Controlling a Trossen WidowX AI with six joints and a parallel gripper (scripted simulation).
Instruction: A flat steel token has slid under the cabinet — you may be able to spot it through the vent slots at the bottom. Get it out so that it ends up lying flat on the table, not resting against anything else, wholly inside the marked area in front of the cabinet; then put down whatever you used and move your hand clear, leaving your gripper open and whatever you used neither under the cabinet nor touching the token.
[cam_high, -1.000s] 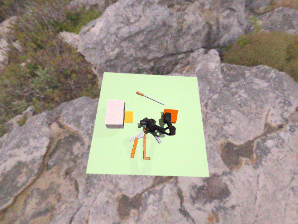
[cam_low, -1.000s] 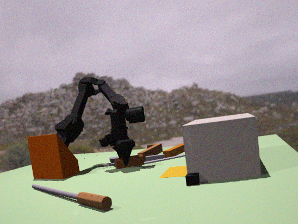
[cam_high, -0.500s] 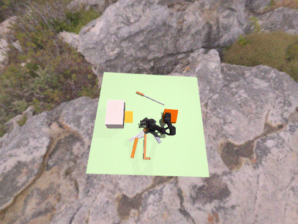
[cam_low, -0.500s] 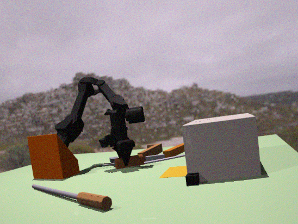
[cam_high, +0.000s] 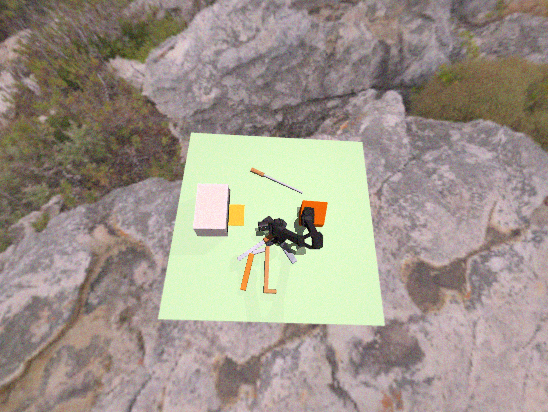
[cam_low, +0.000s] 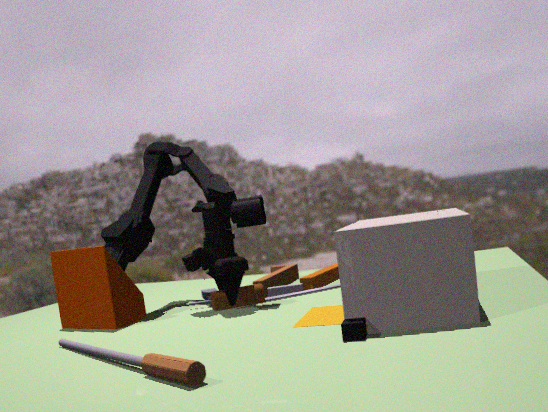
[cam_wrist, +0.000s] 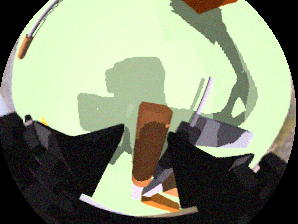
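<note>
Right now the grey bar is 10 cm to the left of my gripper tip and 10 cm behind it. From my gripper tip the other things lie so: grey token 42 cm ahead, 6 cm to the right; then orange bar 26 cm to the left, 13 cm ahead, 1 cm above.
</note>
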